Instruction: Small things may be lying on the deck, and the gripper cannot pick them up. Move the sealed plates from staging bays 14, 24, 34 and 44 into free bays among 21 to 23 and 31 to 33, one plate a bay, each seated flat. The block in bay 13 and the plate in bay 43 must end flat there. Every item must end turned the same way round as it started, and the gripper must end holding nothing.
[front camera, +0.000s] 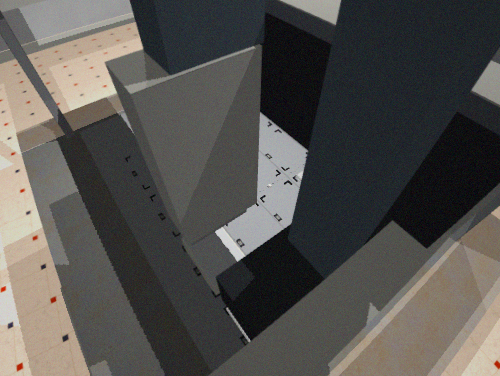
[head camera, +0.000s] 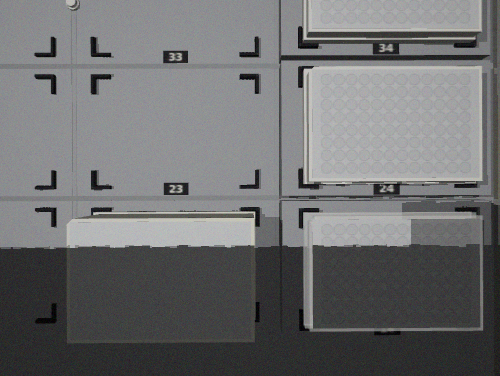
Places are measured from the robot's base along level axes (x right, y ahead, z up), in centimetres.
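Pixels of known places: robot's base at its link origin: (front camera: 126, 159).
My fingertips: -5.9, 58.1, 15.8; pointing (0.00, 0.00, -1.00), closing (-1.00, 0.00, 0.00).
Note:
For each thing: its top centre in the pictures, then the offset to it from my fingertips, as dx, dy, dz. "pt": a spot on its surface instead.
- bay 14 at a spot on its surface: (head camera: 395, 280) pt +2.1, -2.6, -12.9
- bay 24 at a spot on its surface: (head camera: 395, 125) pt -8.9, -2.5, -12.9
- tall block at its top centre: (head camera: 160, 280) (front camera: 214, 250) +1.7, -18.9, -11.6
- Bay 23 at a spot on its surface: (head camera: 175, 132) pt -9.0, -19.0, -15.8
- bay 33 at a spot on its surface: (head camera: 175, 25) pt -17.7, -18.9, -15.8
- small round pale thing at a spot on its surface: (head camera: 72, 4) pt -19.2, -27.0, -15.4
In the head view sealed plates lie in bay 14 (head camera: 395, 280), bay 24 (head camera: 395, 125) and, cut off by the top edge, bay 34 (head camera: 390, 12). They look flat and square to the marks. The tall block (head camera: 160, 285) stands at bay 13, mostly in shadow, with its long side left to right. Bay 23 (head camera: 175, 132) holds no plate, nor does the visible part of bay 33 (head camera: 175, 25). The dark body of my gripper (front camera: 270, 285) is low at the front view's lower middle. Its jaws are hidden, and they do not show in the head view. Bays 43 and 44 do not show there.
A small round pale thing (head camera: 72, 4) lies at the head view's top left, near the line left of bay 33. In the front view a large grey housing (front camera: 215, 140) stands left of the gripper's dark blue column (front camera: 390, 115). A grey wall (front camera: 350, 300) runs along the near side.

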